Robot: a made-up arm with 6 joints.
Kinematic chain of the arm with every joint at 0, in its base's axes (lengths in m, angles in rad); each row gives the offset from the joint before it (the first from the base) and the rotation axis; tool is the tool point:
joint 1: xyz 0 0 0.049 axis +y
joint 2: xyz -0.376 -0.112 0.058 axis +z
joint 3: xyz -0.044 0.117 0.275 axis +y
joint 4: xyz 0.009 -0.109 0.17 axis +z
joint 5: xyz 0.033 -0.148 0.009 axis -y
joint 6: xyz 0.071 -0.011 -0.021 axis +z
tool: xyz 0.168 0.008 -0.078
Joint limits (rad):
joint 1: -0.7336..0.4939
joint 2: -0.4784..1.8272
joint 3: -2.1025..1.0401
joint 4: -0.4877..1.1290
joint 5: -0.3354..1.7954
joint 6: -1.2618..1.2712
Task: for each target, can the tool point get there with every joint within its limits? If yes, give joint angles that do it. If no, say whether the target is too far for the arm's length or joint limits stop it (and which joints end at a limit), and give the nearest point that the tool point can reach.
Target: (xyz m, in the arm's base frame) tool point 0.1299 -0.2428 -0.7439
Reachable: no: joint limits stop it (at a limit: joint 1, joint 2, joint 3, joint 5) | nearest point -0.2349 -0.2225 -0.0888 | short by 0.750 m
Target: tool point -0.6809 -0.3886 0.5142
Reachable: yes | joints -0.4921 1.5084 -1.4402 0.9464 1.1298 -1.0544
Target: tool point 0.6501 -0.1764 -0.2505
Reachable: no: joint limits stop it (at a limit: joint 1, joint 3, joint 4) | nearest point 0.1704 -0.1377 0.2412 | short by 0.688 m
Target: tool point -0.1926 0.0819 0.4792
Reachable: yes | joints 0.0204 0.5763 0.0694 0.5405 0.1443 0.3549
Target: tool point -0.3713 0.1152 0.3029
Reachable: yes | joints -0.6391 1.4942 0.3555 -0.3426 0.4266 0.1278
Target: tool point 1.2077 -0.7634 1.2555
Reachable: no: too far | nearest point 0.2285 -0.3363 0.7380 | short by 1.187 m
